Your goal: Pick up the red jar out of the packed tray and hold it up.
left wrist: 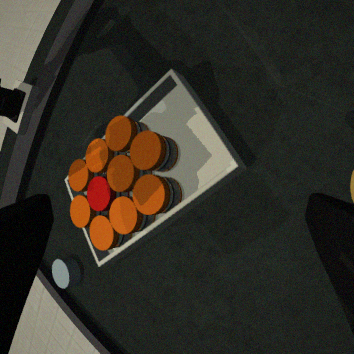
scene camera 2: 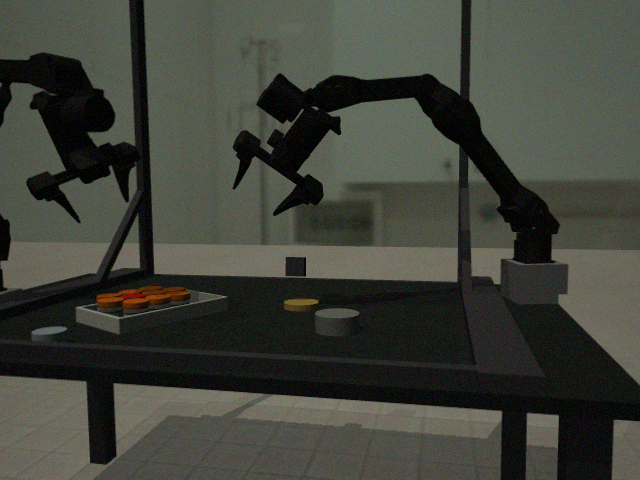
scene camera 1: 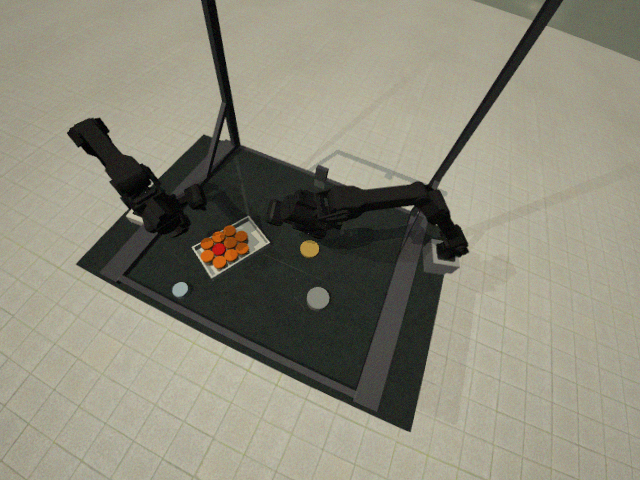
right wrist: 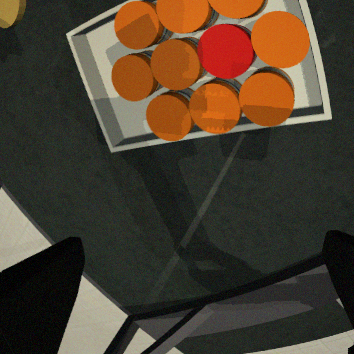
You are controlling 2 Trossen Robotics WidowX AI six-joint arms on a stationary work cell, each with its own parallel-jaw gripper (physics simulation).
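Frame: origin at the left arm's base, x right, y ahead, z up, level; centimetres.
Seen in the pictures: left gripper, fingertip midpoint: (left wrist: 181, 207) (scene camera 2: 253, 201) (scene camera 1: 283, 221); right gripper, fingertip midpoint: (scene camera 2: 103, 212) (scene camera 1: 192, 215) (right wrist: 208, 249); left arm's base, origin of the base link: (scene camera 2: 533, 261) (scene camera 1: 445, 252); right arm's base, origin of the base link: (left wrist: 15, 104).
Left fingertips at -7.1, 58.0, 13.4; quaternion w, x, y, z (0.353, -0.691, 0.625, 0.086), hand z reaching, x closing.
Observation:
Offsets run from my left fingertips to a thing's top centre, as dx, dy, dz. "*": to the spot under its first point.
The red jar @(-4.4, +22.0, -16.8) (scene camera 1: 218, 249) (scene camera 2: 133, 296) (left wrist: 99, 193) (right wrist: 226, 51) stands in the white tray @(-1.1, +18.9, -18.6) (scene camera 2: 170, 316) (right wrist: 120, 120), closely ringed by several orange-lidded jars; its body is mostly hidden. The jars crowd the tray's left part in scene camera 1; its right end is bare. My right gripper (scene camera 2: 103, 211) (right wrist: 208, 249) is open and empty, high above the table; in the right wrist view the red jar lies beyond its fingertips, toward the top. My left gripper (scene camera 2: 254, 201) (left wrist: 181, 207) is open and empty, high up and to the right of the tray in scene camera 2.
A pale blue disc @(-20.0, +30.6, -19.0) (scene camera 1: 179, 289) (scene camera 2: 49, 333) (left wrist: 60, 273) lies near the table's front edge, left of the tray. A yellow disc @(+3.4, -8.9, -20.2) (scene camera 1: 309, 248) (scene camera 2: 300, 304) and a grey cylinder @(-15.3, -14.4, -18.4) (scene camera 1: 317, 298) (scene camera 2: 337, 322) stand to its right. Dark frame posts @(* +49.0, +32.6, +15.9) (scene camera 1: 219, 67) (scene camera 2: 140, 103) rise from the table's edges.

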